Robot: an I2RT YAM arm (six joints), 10 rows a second.
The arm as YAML. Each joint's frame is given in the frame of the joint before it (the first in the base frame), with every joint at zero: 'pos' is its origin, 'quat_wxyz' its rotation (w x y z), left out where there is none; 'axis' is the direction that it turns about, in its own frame. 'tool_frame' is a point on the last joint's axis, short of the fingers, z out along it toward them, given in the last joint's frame.
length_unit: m
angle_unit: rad
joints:
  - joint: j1
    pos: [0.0, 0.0, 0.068]
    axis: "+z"
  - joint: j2
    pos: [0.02, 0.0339, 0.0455]
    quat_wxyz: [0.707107, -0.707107, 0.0, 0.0]
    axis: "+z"
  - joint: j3
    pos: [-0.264, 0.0, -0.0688]
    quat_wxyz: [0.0, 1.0, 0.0, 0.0]
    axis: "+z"
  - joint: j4
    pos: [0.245, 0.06, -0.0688]
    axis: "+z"
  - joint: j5
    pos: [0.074, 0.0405, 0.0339]
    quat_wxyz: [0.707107, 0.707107, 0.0, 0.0]
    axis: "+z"
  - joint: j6
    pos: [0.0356, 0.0, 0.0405]
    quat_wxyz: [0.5, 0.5, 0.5, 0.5]
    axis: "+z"
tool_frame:
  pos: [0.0, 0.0, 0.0]
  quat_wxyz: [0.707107, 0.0, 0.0, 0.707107]
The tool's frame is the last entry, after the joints.
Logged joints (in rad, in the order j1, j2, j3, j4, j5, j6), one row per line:
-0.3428 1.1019 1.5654 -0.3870 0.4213 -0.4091
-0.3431 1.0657 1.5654 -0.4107 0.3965 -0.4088
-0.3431 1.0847 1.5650 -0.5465 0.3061 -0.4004
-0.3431 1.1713 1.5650 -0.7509 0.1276 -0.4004
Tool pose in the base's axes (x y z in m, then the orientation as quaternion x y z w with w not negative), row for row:
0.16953 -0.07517 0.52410 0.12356 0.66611 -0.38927 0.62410
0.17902 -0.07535 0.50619 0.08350 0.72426 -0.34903 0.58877
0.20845 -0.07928 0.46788 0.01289 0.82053 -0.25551 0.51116
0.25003 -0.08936 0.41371 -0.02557 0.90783 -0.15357 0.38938
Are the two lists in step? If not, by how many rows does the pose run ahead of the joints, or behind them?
The pose runs 1 row ahead of the joints: the pose in row i belongs to the joints in row i + 1.
